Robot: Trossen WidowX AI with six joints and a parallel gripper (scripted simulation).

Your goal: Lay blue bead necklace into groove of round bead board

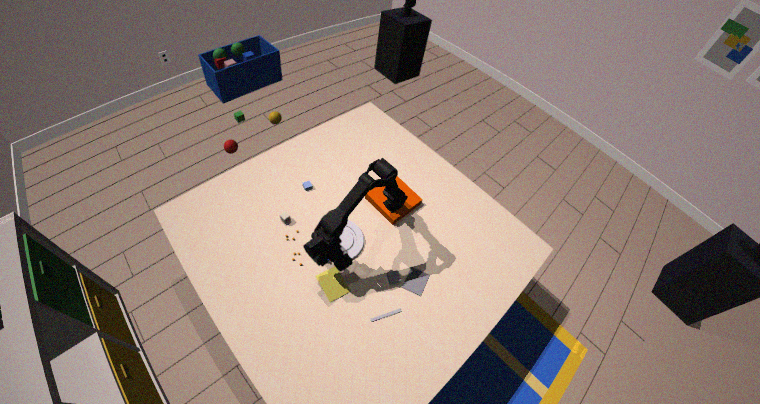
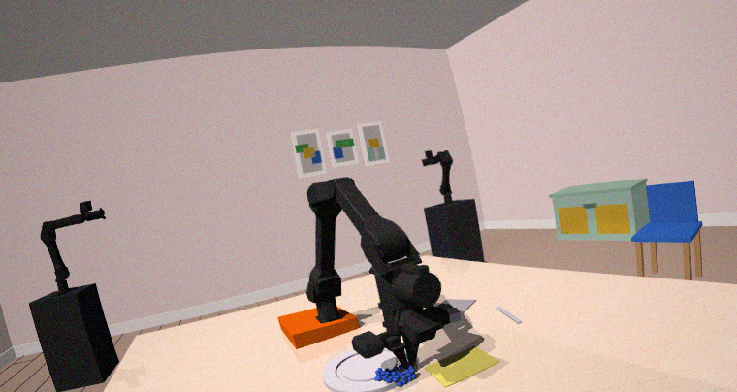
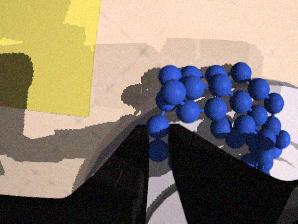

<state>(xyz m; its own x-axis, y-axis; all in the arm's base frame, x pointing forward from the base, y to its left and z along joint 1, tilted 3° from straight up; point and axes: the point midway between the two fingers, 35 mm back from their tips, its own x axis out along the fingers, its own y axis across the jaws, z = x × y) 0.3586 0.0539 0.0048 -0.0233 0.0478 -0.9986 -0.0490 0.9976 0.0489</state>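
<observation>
My gripper tip is 80 mm past the round bead board, 60 mm to the left of it and 10 mm above it. Also, from my gripper tip: yellow sheet: 50 mm ahead, 90 mm to the left, 10 mm below; then small grey block: 150 mm behind, 200 mm to the left; then pale cube: 60 mm ahead, 270 mm to the right.
</observation>
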